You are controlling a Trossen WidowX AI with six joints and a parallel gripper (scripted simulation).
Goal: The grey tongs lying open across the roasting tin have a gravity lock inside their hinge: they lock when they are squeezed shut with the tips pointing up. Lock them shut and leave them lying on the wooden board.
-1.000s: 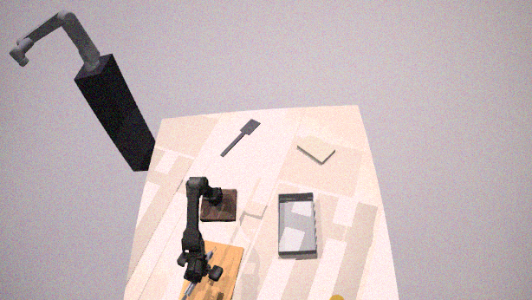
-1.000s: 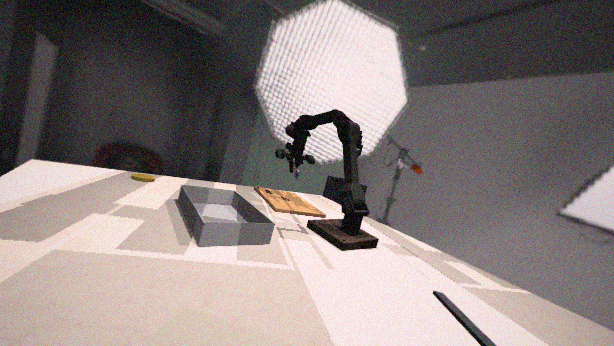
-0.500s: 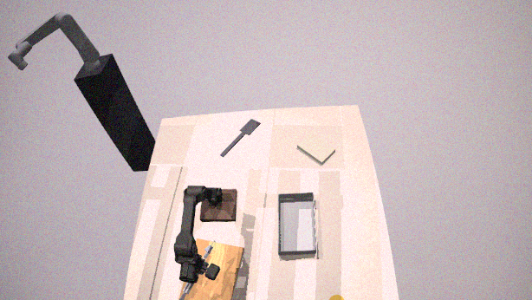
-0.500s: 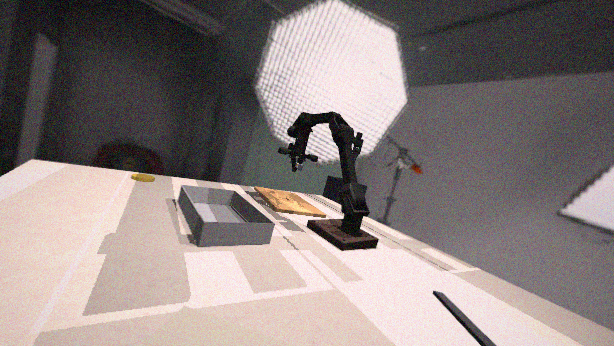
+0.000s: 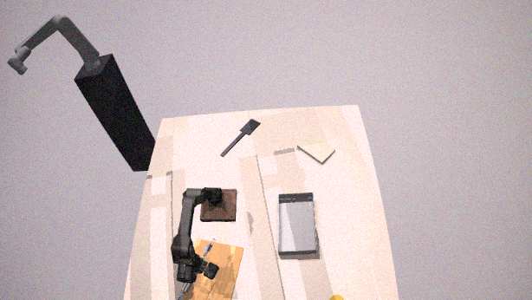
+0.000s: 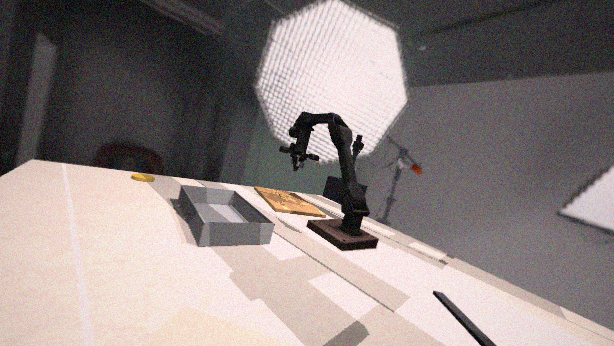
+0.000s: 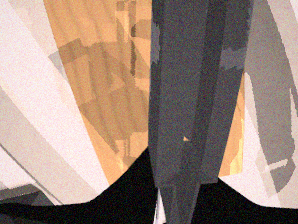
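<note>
The wooden board is 15 cm below my gripper tip. Round my gripper tip: grey roasting tin (41 cm ahead, 25 cm to the left, 13 cm below); dark spatula (85 cm to the left, 15 cm below, 13 cm ahead); yellow disc (56 cm ahead, 15 cm to the right, 15 cm below).
</note>
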